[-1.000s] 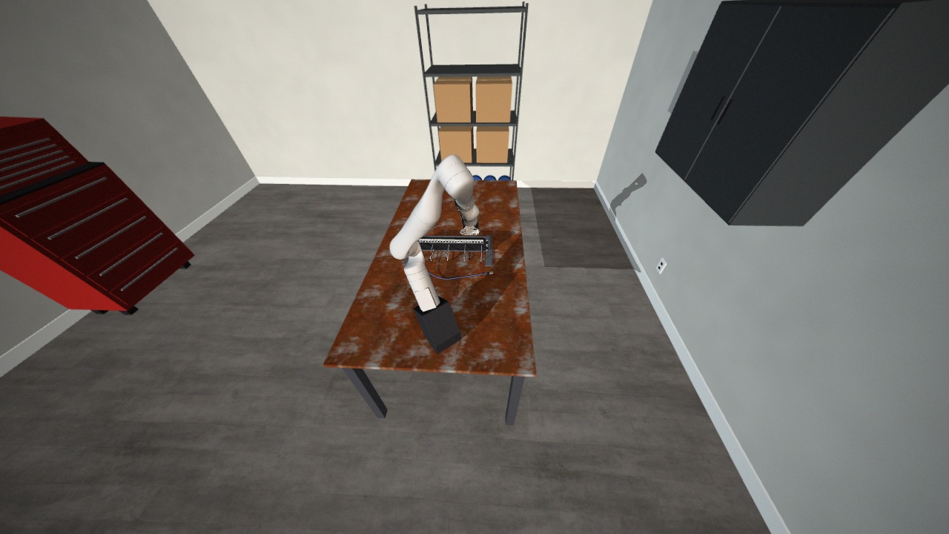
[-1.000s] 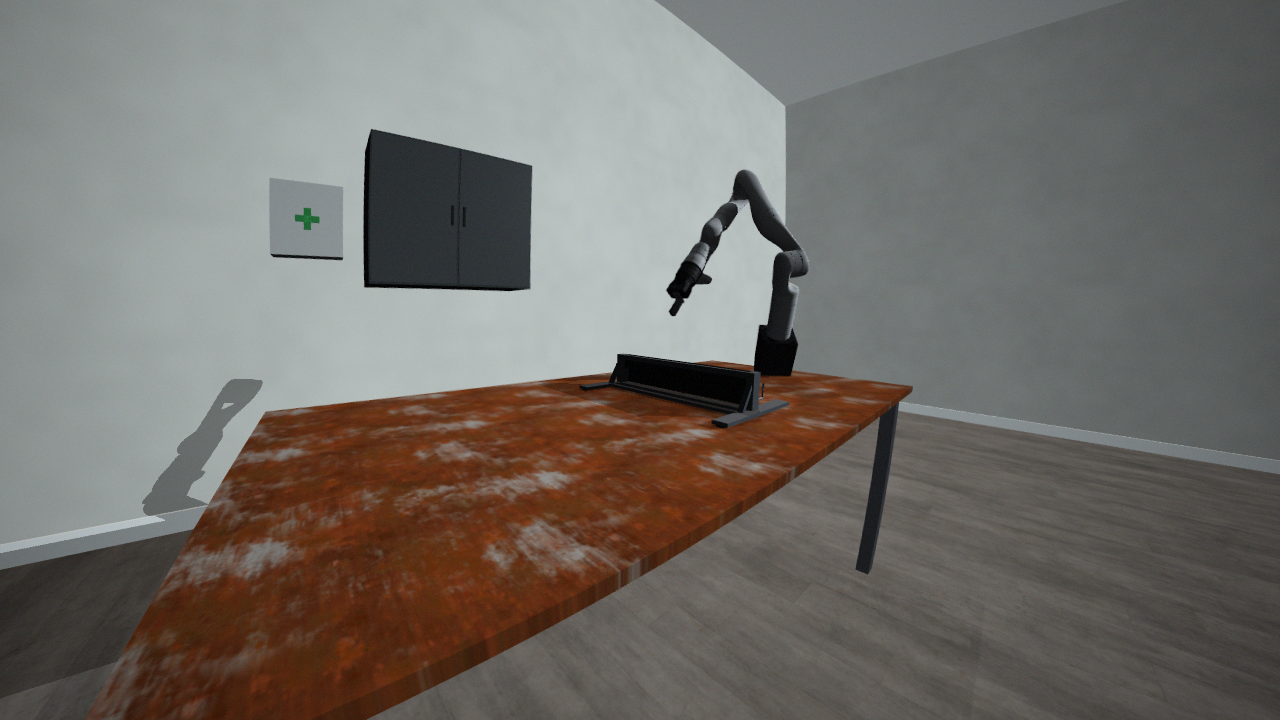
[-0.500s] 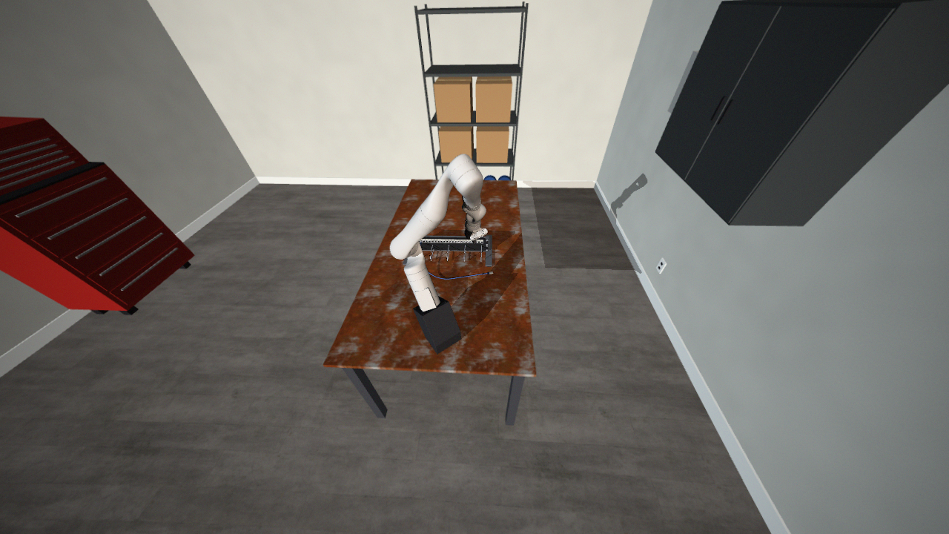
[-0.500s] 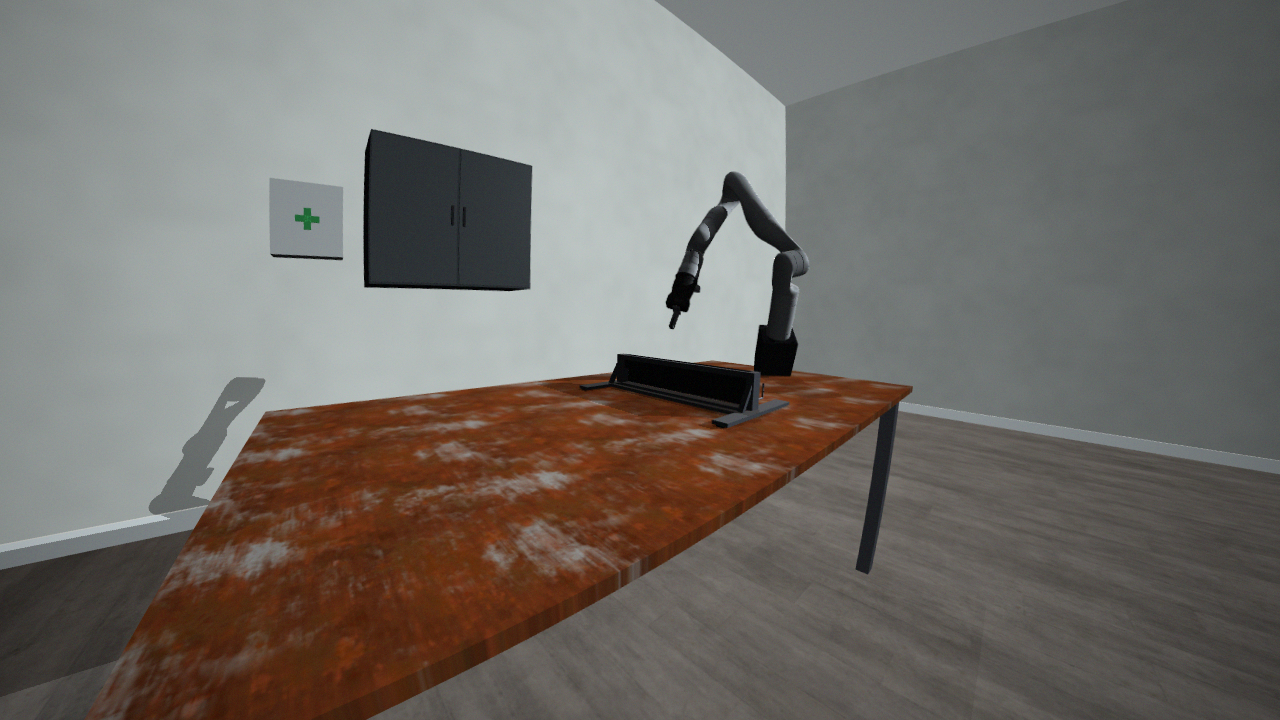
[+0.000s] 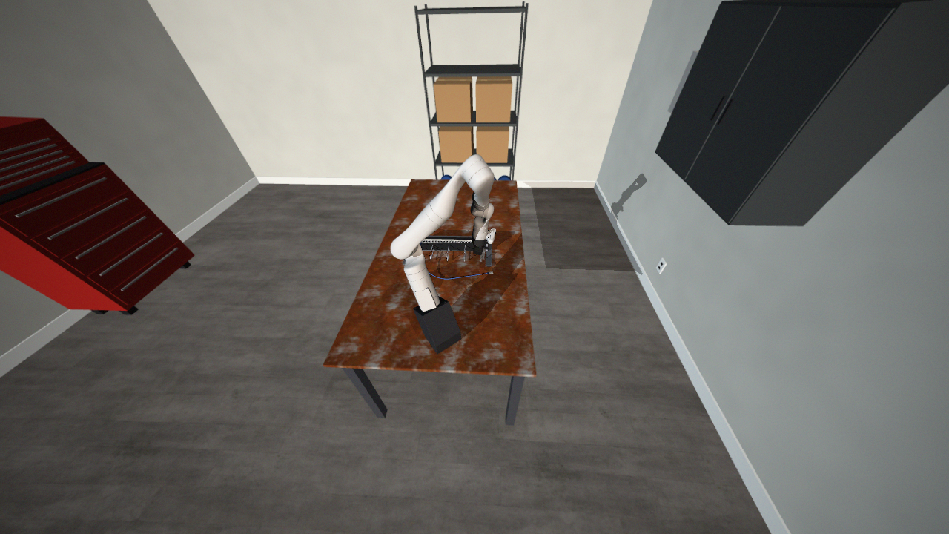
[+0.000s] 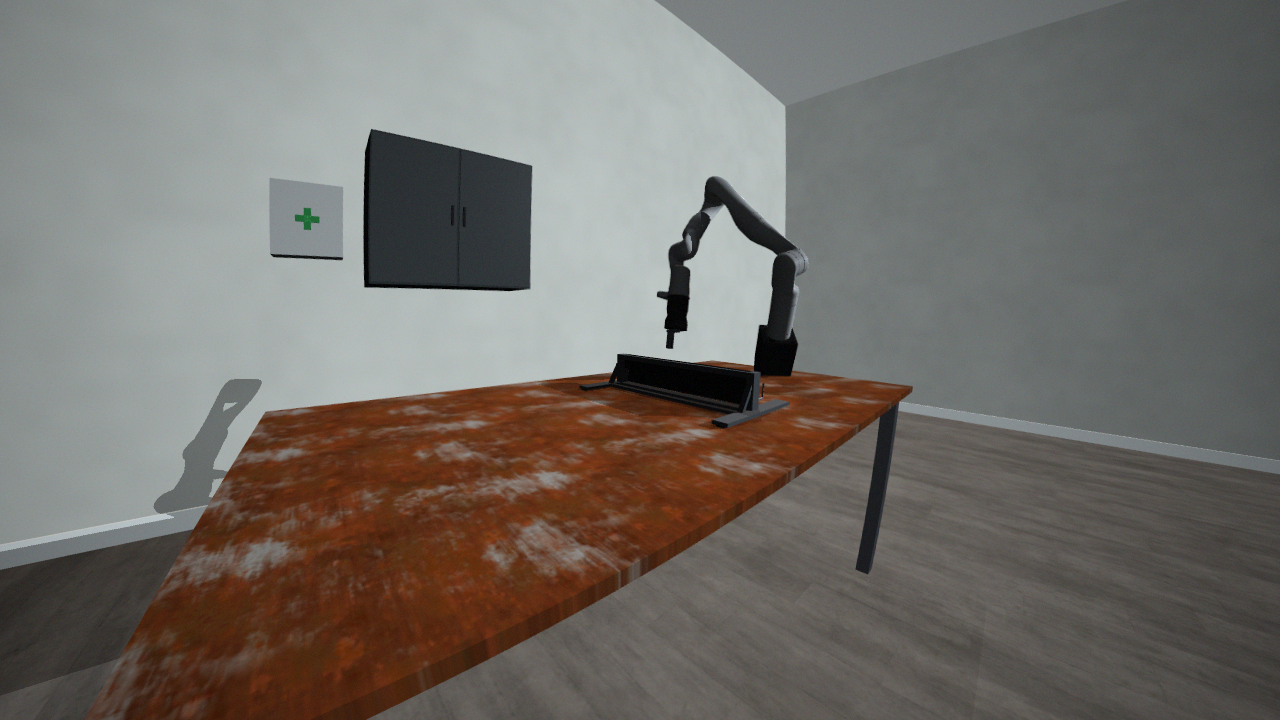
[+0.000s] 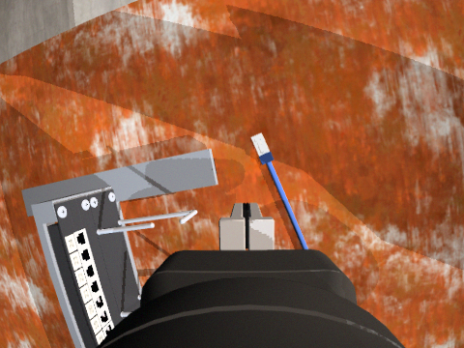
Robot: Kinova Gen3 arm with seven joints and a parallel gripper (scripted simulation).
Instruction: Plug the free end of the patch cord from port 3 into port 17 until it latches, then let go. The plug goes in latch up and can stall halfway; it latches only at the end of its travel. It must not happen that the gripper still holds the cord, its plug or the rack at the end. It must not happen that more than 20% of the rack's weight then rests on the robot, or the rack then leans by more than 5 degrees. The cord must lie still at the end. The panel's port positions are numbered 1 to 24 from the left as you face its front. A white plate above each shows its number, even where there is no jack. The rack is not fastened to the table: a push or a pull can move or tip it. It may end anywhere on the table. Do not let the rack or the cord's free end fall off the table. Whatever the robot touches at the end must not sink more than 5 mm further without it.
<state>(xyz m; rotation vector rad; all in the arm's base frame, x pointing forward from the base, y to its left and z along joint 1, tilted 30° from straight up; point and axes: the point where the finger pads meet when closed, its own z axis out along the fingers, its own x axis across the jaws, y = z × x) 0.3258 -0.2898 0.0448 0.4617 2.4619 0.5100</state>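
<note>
Right now the plug is 1 cm behind my hand, 5 cm to the right of it and 12 cm below it.
</note>
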